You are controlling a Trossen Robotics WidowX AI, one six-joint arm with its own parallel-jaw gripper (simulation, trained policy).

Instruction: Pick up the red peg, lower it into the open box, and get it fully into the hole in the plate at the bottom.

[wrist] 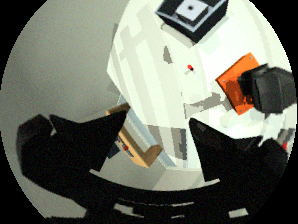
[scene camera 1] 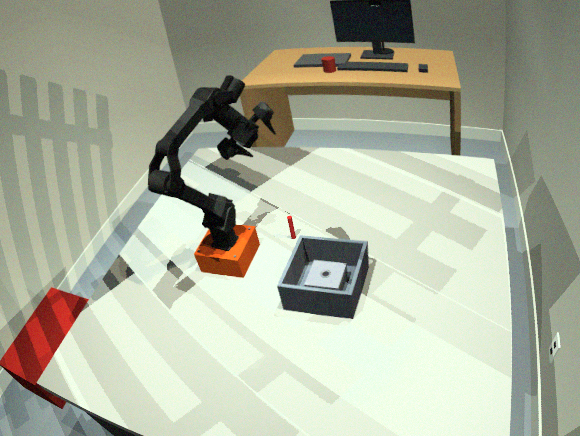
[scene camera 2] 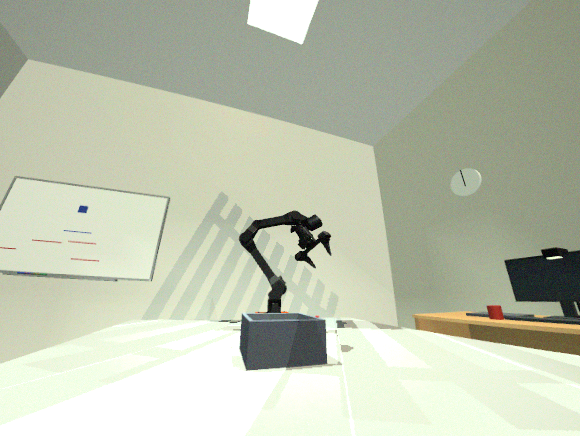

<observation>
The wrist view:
my gripper: 158, 117
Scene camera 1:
my gripper: 263, 144
grey box: 294, 296
plate: 330, 275
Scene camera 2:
grey box: 267, 340
</observation>
